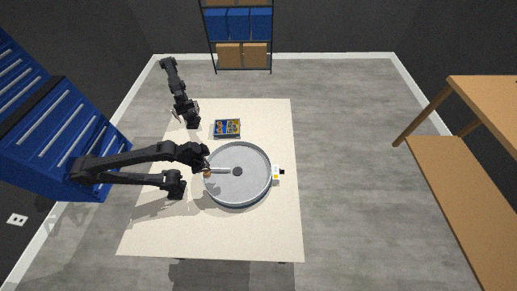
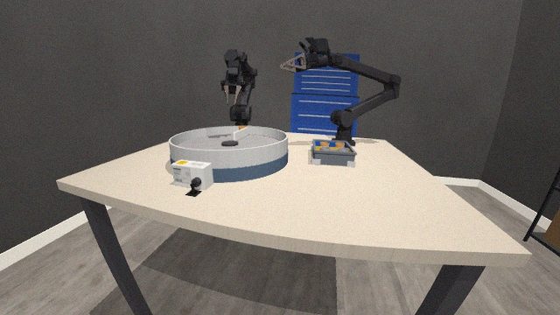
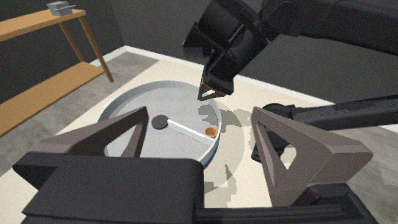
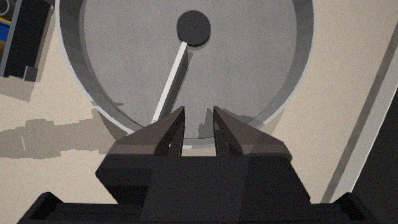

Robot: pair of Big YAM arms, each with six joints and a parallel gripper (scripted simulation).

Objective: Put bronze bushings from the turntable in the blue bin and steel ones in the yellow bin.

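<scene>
The grey bin tray lies 4 cm ahead of my right hand, 42 cm to the left of it and 17 cm below it. The rest, counted from my right hand: yellow bin (8 cm ahead, 42 cm to the left, 18 cm below); blue bin (1 cm behind, 41 cm to the left, 18 cm below).
</scene>
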